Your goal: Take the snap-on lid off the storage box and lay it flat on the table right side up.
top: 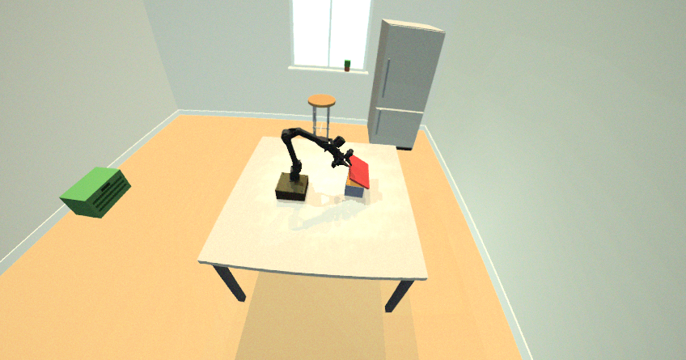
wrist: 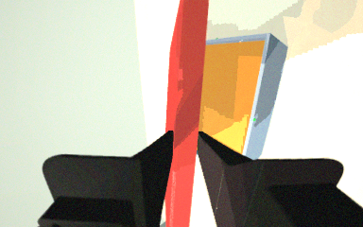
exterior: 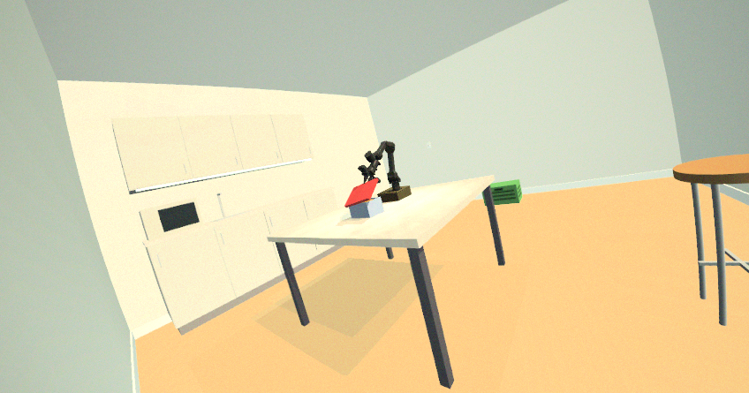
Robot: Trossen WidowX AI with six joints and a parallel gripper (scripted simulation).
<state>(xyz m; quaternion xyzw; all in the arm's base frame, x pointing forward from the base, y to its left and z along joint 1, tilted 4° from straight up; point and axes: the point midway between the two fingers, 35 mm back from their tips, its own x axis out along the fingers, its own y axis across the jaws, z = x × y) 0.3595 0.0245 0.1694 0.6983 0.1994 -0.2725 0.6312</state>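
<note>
Right now the red lid is 70 mm ahead of my gripper tip, 10 mm to the left of it and 40 mm below it. Round my gripper tip: storage box 50 mm ahead, 150 mm below.
</note>
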